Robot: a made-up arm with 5 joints.
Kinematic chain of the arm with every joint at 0, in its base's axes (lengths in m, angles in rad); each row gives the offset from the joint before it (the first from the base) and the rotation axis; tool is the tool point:
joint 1: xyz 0 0 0.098 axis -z
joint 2: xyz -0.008 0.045 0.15 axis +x
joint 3: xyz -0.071 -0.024 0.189 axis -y
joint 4: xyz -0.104 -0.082 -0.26 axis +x
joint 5: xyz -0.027 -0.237 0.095 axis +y
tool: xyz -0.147 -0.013 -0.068
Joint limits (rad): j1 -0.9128..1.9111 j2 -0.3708..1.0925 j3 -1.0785..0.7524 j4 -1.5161..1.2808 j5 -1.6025..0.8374
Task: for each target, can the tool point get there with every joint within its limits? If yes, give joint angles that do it. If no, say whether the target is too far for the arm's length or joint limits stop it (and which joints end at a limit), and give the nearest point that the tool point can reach.
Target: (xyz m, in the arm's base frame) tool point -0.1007 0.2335 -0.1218
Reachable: yes | joints 1.4109 0.2733 0.1163 1.0333 -0.5087
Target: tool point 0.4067 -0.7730 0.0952
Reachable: no: joint limits stop it (at a limit: joint 1, joint 3, joint 5) | nearest point 0.1631 -0.5637 0.1536 | short by 0.326 m
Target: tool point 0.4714 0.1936 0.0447
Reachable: no: joint limits stop it (at a limit: joint 1, joint 2, joint 4) | nearest point 0.3497 0.1971 0.0015 | short by 0.129 m
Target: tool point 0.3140 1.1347 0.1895
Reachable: no: too far | nearest point 0.0673 0.6553 0.1582 | short by 0.540 m
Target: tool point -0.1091 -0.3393 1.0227
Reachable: no: joint limits stop it (at a limit: joint 2, joint 3) | nearest point -0.0967 -0.3006 0.7424 | short by 0.283 m
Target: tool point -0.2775 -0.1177 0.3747
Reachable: yes | joints 0.4044 -0.0759 0.1593 -1.1386 -1.0738
